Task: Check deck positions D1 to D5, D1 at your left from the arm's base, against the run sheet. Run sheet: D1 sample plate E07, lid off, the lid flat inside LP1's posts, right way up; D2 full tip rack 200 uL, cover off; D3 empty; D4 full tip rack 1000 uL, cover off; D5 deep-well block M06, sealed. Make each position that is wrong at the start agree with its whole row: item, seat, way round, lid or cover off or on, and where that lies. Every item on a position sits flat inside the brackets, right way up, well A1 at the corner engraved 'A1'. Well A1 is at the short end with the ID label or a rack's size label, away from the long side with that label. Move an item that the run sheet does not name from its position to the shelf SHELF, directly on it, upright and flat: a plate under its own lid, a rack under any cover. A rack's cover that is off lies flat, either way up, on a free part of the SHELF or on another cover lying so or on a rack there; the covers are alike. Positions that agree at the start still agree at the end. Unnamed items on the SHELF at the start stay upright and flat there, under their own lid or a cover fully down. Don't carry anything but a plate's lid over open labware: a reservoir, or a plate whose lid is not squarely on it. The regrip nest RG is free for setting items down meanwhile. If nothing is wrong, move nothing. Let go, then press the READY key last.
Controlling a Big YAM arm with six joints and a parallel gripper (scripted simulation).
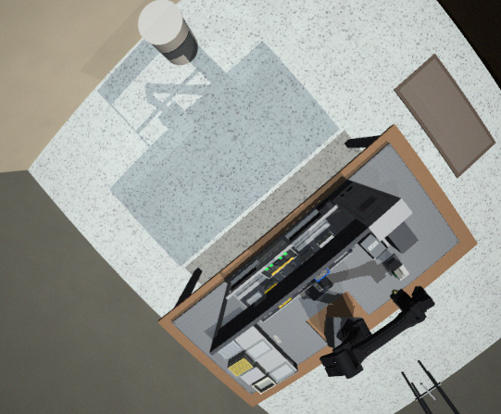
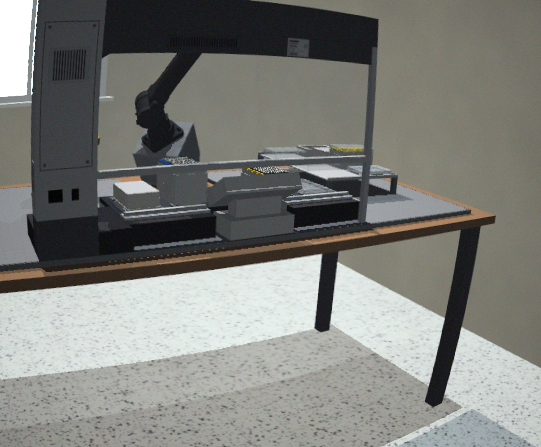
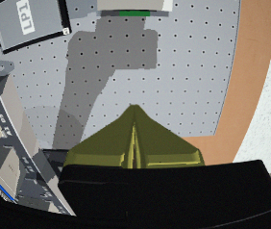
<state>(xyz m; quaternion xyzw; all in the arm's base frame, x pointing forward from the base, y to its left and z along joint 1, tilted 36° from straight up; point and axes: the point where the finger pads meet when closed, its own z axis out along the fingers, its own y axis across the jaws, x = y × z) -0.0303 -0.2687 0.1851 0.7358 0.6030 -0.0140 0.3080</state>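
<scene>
Now: the key box 2 cm behind my hand, 7 cm to the right of it and 12 cm below it. Also, from my hand: white deep-well block (36 cm ahead, 11 cm below); dark square nest (25 cm ahead, 24 cm to the left, 18 cm below); blue tip rack (38 cm ahead, 12 cm to the left, 6 cm below).
</scene>
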